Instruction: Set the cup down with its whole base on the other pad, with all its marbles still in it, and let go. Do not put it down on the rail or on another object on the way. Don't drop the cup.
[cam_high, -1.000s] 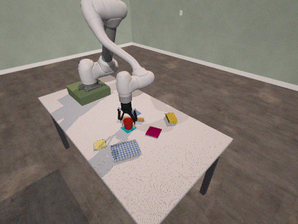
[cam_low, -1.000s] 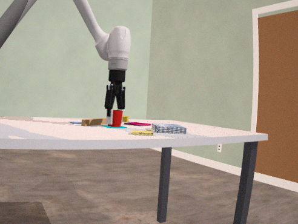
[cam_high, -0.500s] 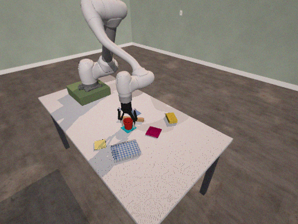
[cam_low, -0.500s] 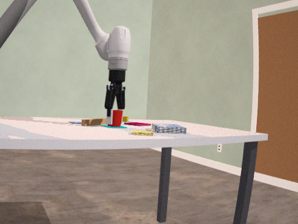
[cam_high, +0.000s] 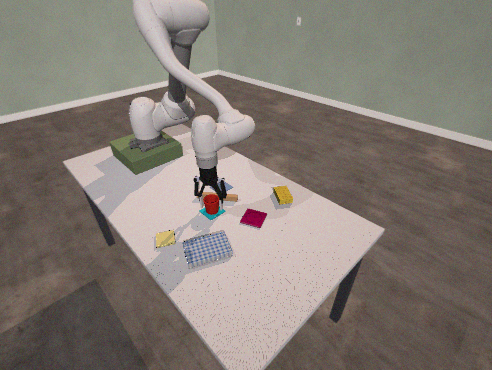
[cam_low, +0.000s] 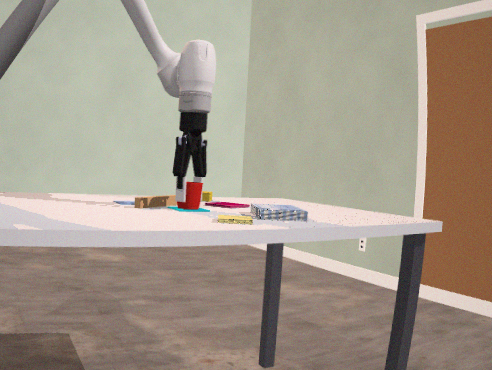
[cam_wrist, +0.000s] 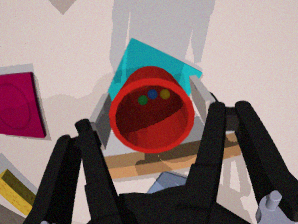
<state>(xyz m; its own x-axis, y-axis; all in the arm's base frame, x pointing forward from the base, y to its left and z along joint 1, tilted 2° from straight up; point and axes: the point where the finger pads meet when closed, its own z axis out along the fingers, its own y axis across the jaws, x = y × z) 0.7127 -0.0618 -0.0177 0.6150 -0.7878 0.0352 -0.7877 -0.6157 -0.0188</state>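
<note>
Right now my hand is 3 cm above the red cup. From my hand the other things lie so: wooden rail 6 cm behind, 8 cm to the left, 4 cm below; blue marble 3 cm below; teal pad 6 cm below.
</note>
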